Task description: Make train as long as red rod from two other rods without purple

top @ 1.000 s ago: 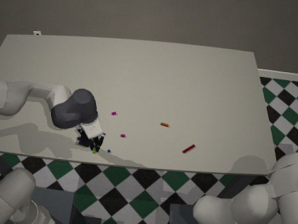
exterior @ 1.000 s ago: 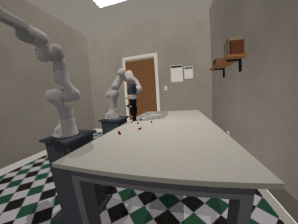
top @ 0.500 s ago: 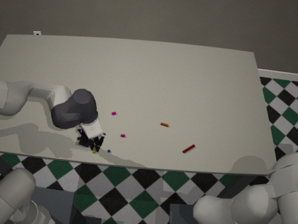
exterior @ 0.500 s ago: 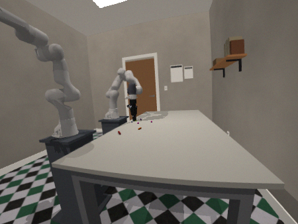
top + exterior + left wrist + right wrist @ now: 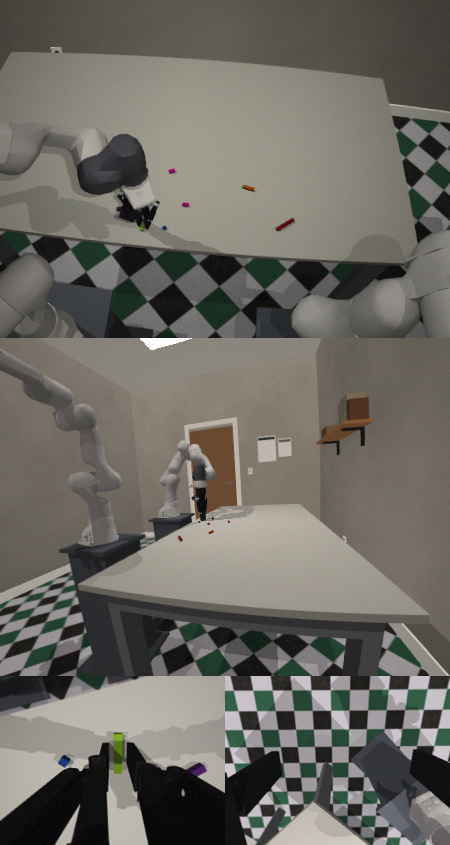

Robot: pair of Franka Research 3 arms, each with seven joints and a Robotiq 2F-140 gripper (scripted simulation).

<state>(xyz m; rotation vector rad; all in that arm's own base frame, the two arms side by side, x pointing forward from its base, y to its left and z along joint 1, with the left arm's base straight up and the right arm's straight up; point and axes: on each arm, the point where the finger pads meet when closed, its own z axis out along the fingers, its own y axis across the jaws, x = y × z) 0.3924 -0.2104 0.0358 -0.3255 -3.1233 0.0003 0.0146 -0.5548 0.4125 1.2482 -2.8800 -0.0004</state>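
Observation:
Now: left hand 30 mm above the lime rod. The rest, counted from my left hand: small blue rod (10 mm behind, 70 mm to the right, 30 mm below); orange rod (180 mm ahead, 330 mm to the right, 30 mm below); purple rod (50 mm ahead, 70 mm to the left, 30 mm below).

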